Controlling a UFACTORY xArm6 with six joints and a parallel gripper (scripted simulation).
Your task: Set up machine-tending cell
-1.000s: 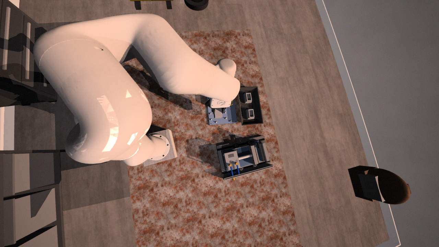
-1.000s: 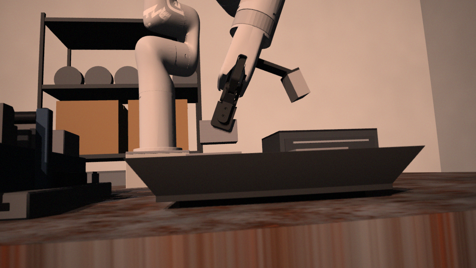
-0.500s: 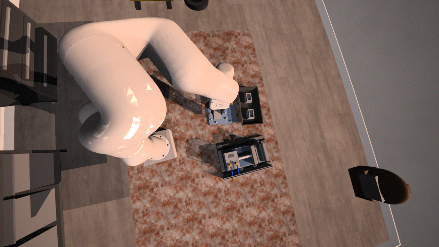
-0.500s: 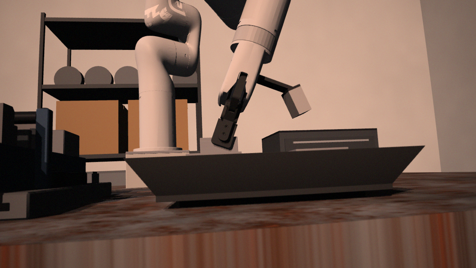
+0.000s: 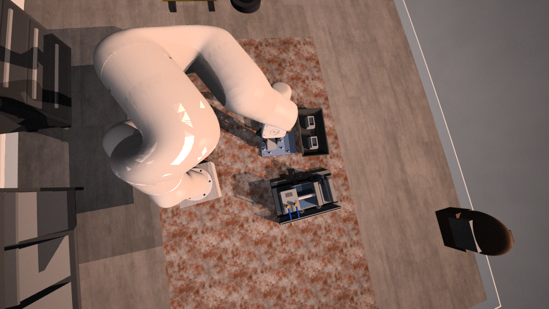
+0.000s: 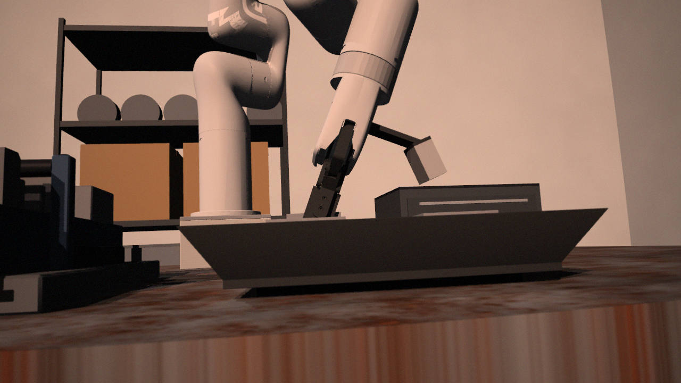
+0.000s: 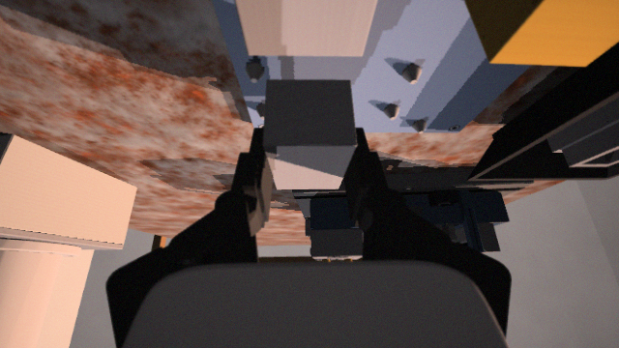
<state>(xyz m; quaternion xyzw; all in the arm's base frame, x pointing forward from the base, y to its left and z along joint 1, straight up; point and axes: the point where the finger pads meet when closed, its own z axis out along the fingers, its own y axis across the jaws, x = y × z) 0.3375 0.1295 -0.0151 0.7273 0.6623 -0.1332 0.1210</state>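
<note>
Now: hand 9 cm short of the brass blank, 7 cm to the right of it and 4 cm above it. The rest, counted from my hand: vise piston rod (27 cm to the right, 10 cm ahead, 1 cm above); vise body (27 cm to the right, 12 cm ahead, 3 cm below).
</note>
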